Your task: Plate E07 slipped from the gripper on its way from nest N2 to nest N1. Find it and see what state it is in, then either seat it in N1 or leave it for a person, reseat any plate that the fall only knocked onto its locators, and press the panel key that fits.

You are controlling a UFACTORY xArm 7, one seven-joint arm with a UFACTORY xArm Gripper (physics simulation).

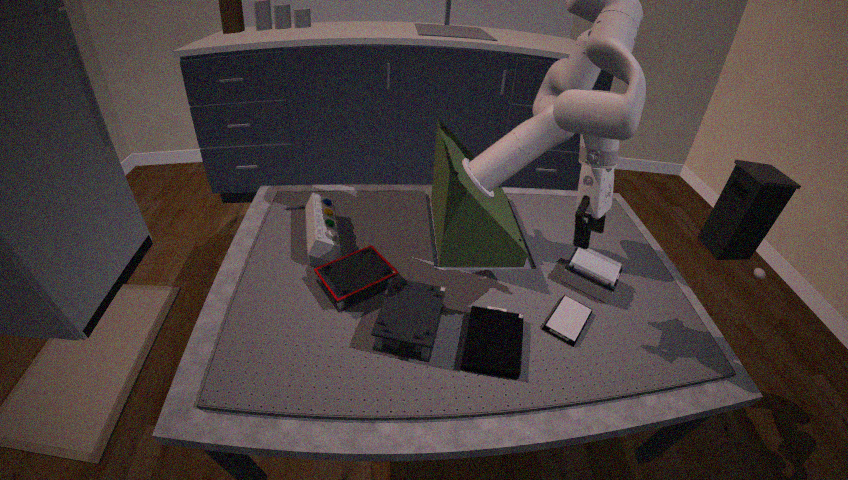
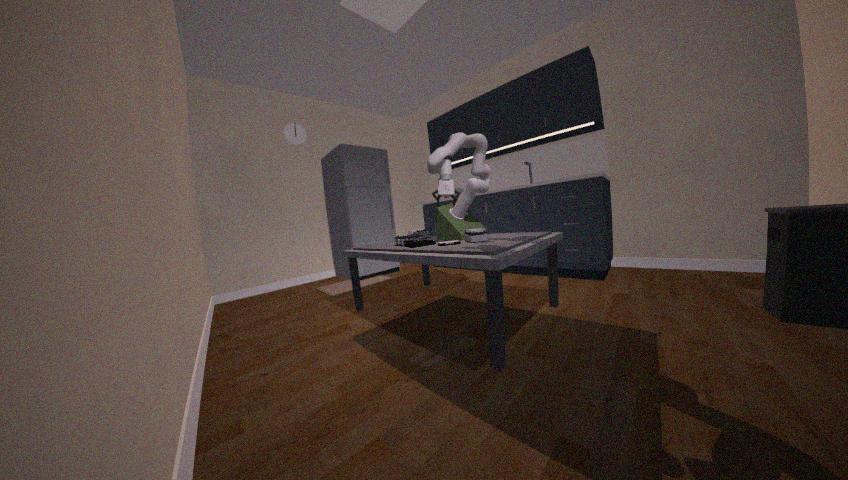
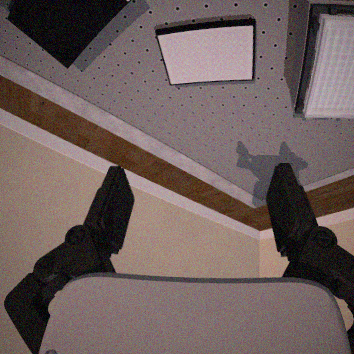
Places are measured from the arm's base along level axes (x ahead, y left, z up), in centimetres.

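Where they show: gripper, between the fingertips: (image 1: pixel 588 238) (image 2: pixel 446 206) (image 3: pixel 198 181); arm's base, origin of its link: (image 1: pixel 476 179) (image 2: pixel 456 214).
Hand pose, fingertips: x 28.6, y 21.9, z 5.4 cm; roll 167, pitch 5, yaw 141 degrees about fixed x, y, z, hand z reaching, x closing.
Note:
Things, the pixels of their top centre, and the offset from my fingertips.
- ribbed white plate, centre of its top: (image 3: pixel 349 76) (image 1: pixel 597 262) dx -11.4, dy +11.0, dz -15.5 cm
- flat white-topped piece, centre of its top: (image 3: pixel 206 56) (image 1: pixel 569 317) dx +2.8, dy +2.1, dz -21.2 cm
- black block, centre of its top: (image 3: pixel 57 7) (image 1: pixel 495 336) (image 2: pixel 419 241) dx +10.6, dy -16.7, dz -20.0 cm
- dark plate, centre of its top: (image 1: pixel 410 306) (image 2: pixel 407 234) dx +7.8, dy -35.0, dz -15.8 cm
- nest, centre of its top: (image 1: pixel 355 269) dx -3.7, dy -49.2, dz -18.1 cm
- key panel, centre of its top: (image 1: pixel 320 212) (image 2: pixel 417 229) dx -19.4, dy -62.3, dz -14.3 cm
My gripper (image 1: pixel 588 234) (image 2: pixel 446 199) (image 3: pixel 198 181) is open and empty, above the right rear of the table, near a ribbed white plate (image 1: pixel 596 266) (image 3: pixel 334 67) in a dark holder. A flat white-topped piece (image 1: pixel 568 319) (image 3: pixel 207 55) lies in front of that holder. A black block (image 1: pixel 492 342) (image 3: pixel 62 25) is at the front middle. A dark plate (image 1: pixel 410 310) tops a dark stand left of it. A red-outlined dark plate or nest (image 1: pixel 355 273) is further left. The key panel (image 1: pixel 321 228) has blue, yellow and green keys. No labels are readable, so I cannot tell which is E07, N1 or N2.
The green arm base (image 1: pixel 476 237) (image 2: pixel 450 223) stands at the rear middle of the table (image 1: pixel 392 437) (image 2: pixel 425 259). The arm reaches over the right side. A dark bin-like cabinet (image 1: pixel 746 211) stands on the floor at the right, with a small pale ball (image 1: pixel 759 273) beside it.

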